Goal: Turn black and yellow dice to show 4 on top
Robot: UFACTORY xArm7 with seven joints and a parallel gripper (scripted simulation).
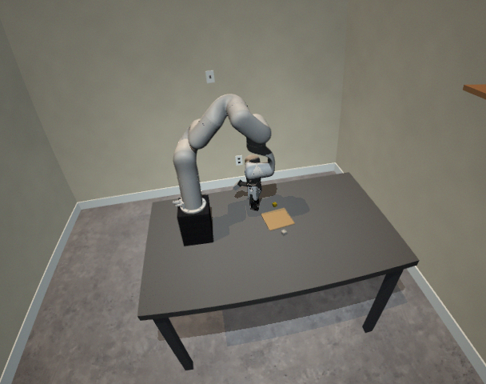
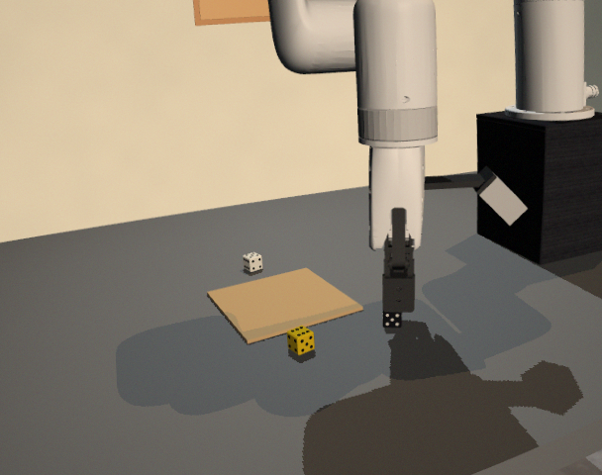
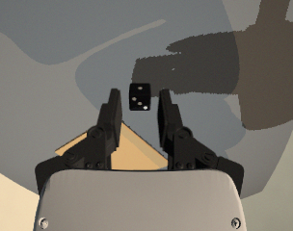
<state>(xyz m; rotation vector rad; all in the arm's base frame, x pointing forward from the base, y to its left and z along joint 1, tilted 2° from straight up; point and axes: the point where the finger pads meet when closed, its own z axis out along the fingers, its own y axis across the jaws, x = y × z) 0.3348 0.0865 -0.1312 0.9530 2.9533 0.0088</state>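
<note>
My gripper is now 40 mm above the black die and 10 mm short of it. From my hand the other things lie so: tan mat: 120 mm to the right, 90 mm ahead, 40 mm below; yellow die: 110 mm ahead, 40 mm below, 10 mm to the right; white die: 240 mm to the right, 80 mm ahead, 40 mm below.
</note>
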